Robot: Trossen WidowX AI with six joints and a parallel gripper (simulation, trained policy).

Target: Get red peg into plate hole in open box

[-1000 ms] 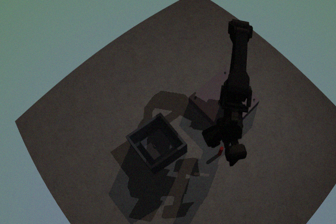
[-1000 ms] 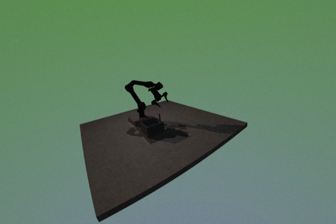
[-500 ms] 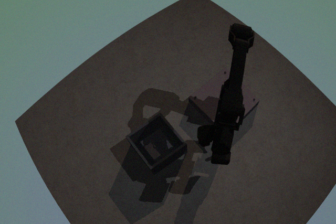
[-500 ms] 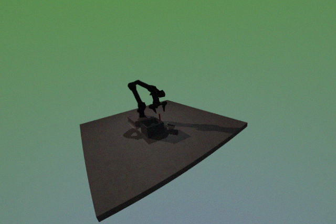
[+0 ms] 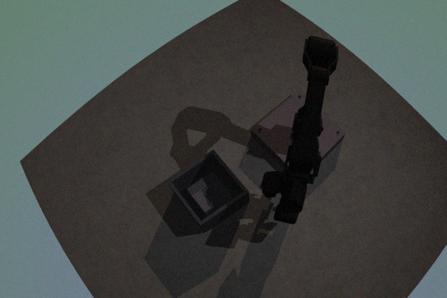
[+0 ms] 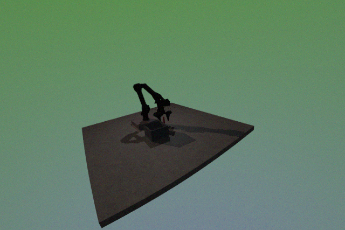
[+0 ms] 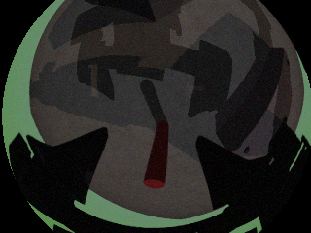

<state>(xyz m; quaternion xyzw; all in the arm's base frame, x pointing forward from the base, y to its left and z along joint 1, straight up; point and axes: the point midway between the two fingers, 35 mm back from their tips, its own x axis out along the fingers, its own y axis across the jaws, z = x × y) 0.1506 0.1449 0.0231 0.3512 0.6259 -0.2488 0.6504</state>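
My gripper tip is now 10 mm below the red peg and 10 mm past it. From my gripper tip the other things lie so: pale plate (180 mm ahead, 160 mm to the right, 10 mm above); then dark box (180 mm ahead, 160 mm to the right, 10 mm below).
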